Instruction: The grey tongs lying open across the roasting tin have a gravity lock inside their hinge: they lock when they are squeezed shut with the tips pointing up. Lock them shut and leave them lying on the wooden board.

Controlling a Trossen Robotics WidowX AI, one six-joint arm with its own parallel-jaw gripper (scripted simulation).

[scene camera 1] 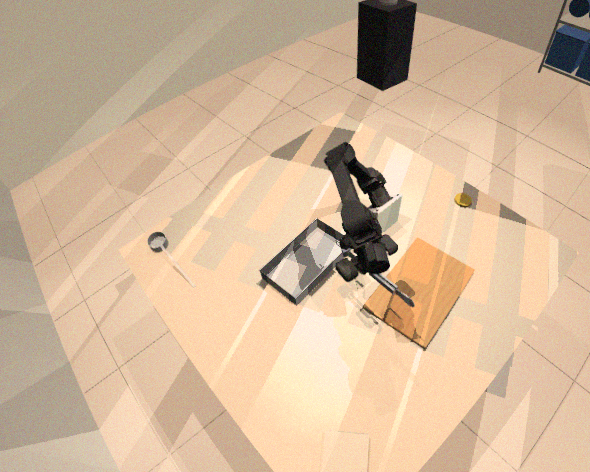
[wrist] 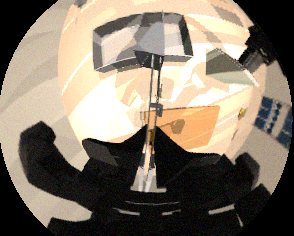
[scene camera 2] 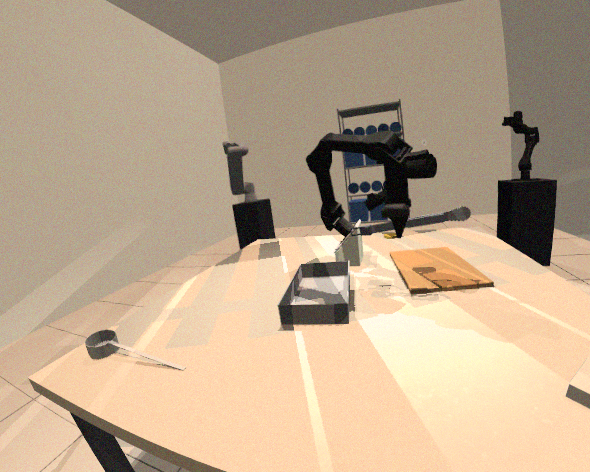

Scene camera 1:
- my gripper: 365, 273
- wooden board: 434, 280
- roasting tin: 304, 262
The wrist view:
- my gripper: 151, 127
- wooden board: 191, 127
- roasting tin: 112, 42
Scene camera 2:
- my gripper: 399, 237
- long-handled scoop: 103, 343
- roasting tin: 319, 293
